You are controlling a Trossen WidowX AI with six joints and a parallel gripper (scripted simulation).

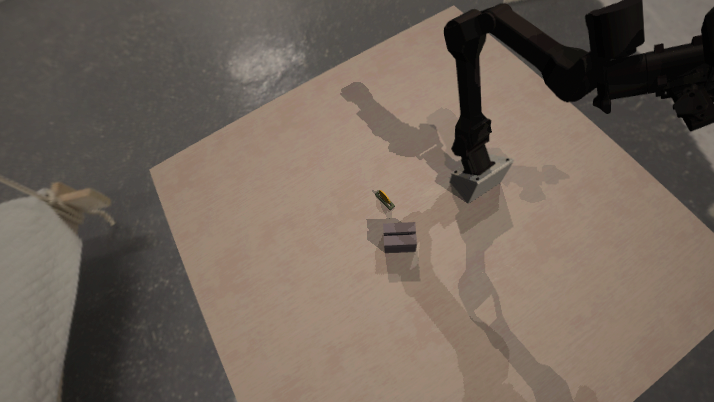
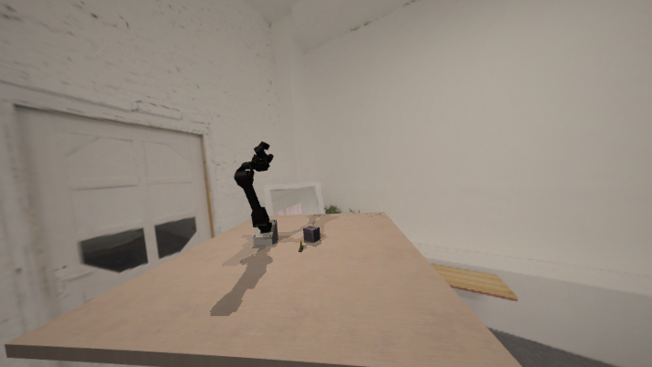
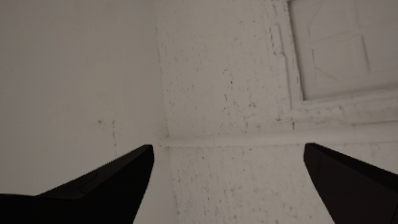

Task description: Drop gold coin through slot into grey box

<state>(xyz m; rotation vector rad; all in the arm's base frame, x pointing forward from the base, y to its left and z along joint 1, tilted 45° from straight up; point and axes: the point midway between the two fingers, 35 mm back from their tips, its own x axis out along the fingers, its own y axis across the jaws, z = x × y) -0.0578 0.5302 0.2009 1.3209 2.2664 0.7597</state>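
My gripper tip is 360 mm short of the gold coin, 380 mm to the left of it and 590 mm above it.
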